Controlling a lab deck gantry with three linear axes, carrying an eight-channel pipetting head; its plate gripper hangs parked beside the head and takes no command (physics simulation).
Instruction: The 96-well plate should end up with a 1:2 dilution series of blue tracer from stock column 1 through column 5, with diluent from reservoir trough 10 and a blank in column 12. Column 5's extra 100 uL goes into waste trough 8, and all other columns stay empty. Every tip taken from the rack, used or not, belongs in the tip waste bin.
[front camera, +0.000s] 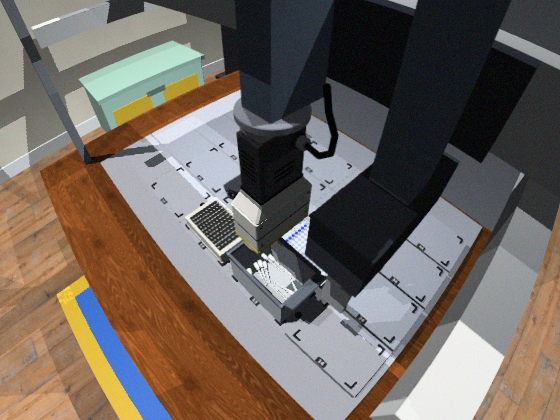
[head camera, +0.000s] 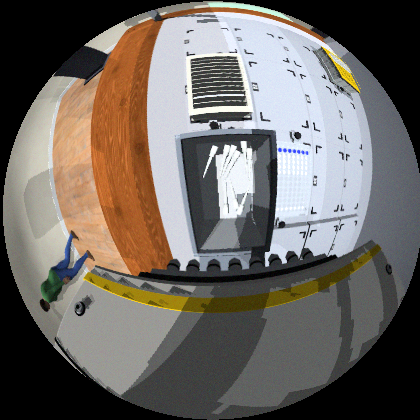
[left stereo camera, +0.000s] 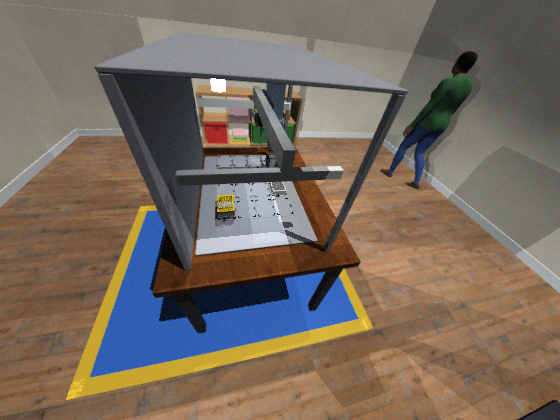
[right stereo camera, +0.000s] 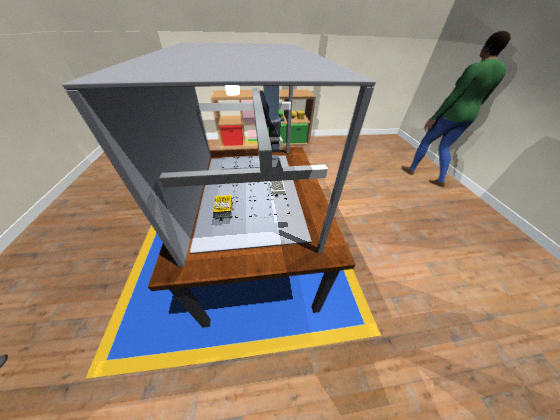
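Note:
The pipetting head (front camera: 272, 212) is over the tip waste bin (front camera: 253, 289) (head camera: 275, 200); its nozzles (head camera: 235, 264) show bare in the head view. Several white tips (front camera: 272, 275) (head camera: 230, 162) lie loose in the bin. The 96-well plate (front camera: 301, 241) (head camera: 293, 182) lies beside the bin, partly hidden in the front view; its end column is blue, the other wells pale. The cream reservoir (front camera: 215, 227) (head camera: 218, 82) (left stereo camera: 278, 187) (right stereo camera: 277, 187) has dark troughs. The yellow-topped tip rack (head camera: 341, 68) (left stereo camera: 226, 204) (right stereo camera: 222, 205) stands farther off. The plate gripper's fingers cannot be made out.
A dark block (front camera: 362, 222) on a second column hangs to the right of the head. Gantry beams (left stereo camera: 227, 176) (right stereo camera: 220, 177) cross above the deck. A person in green (head camera: 56, 280) (left stereo camera: 440, 107) (right stereo camera: 472, 92) stands outside the frame. A mint cabinet (front camera: 142, 72) stands beyond the table.

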